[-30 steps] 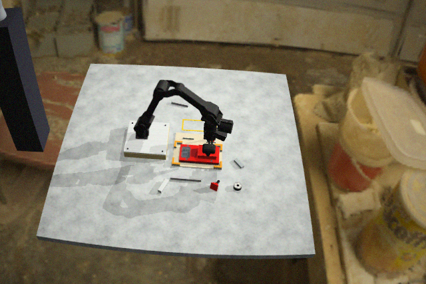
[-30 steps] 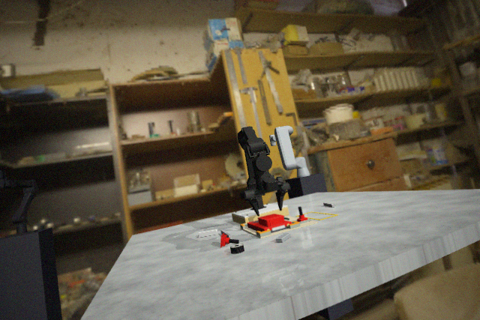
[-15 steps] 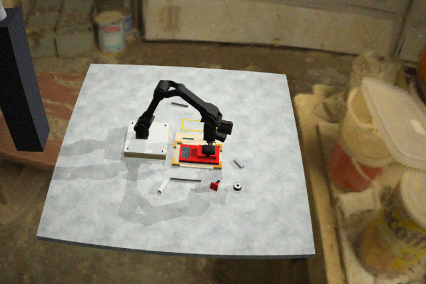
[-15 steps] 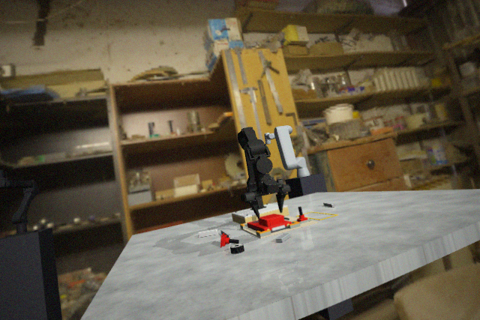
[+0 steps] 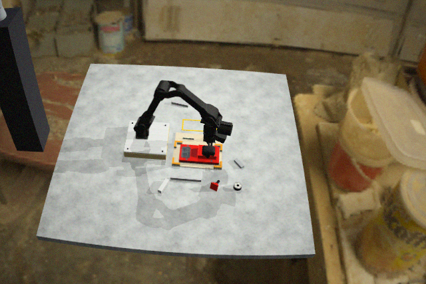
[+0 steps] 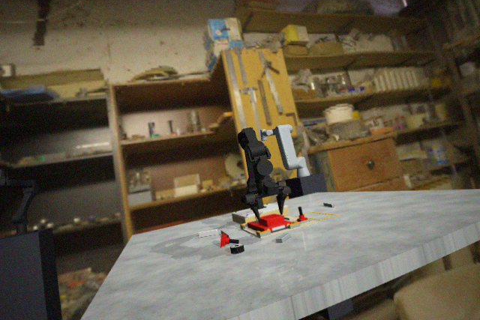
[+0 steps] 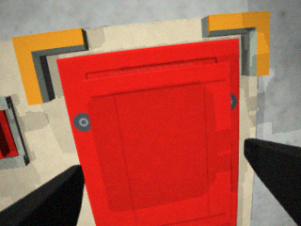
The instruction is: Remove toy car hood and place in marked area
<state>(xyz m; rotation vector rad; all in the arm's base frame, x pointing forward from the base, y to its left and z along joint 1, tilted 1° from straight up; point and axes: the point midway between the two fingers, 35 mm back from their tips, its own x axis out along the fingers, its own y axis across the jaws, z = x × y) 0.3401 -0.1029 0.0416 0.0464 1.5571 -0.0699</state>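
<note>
Right now my gripper tip is 10 mm above the hood. The rest, counted from my gripper tip: black wheel: 140 mm ahead, 190 mm to the right, 40 mm below; rod: 110 mm behind, 150 mm to the right, 40 mm below.
</note>
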